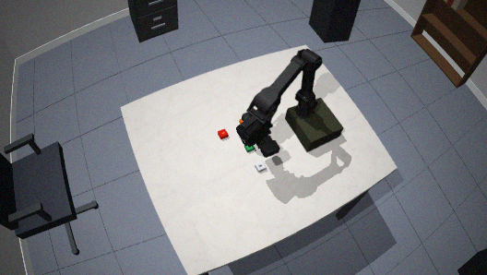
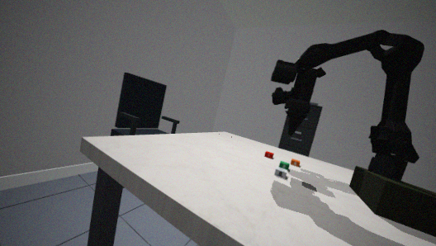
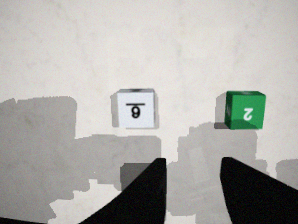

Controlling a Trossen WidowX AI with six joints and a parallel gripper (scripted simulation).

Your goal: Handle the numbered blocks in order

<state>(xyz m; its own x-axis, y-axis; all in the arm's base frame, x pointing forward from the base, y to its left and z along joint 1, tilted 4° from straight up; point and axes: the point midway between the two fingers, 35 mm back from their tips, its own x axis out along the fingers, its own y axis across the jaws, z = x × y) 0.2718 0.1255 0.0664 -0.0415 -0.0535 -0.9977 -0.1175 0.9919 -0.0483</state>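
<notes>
Now: the white block 120 mm below my gripper tip, 40 mm to the left of it and 10 mm behind it. Round my gripper tip: orange block 190 mm to the right, 120 mm below, 20 mm behind; green block 120 mm below, 70 mm to the right; red block 160 mm to the right, 120 mm below, 80 mm ahead.
</notes>
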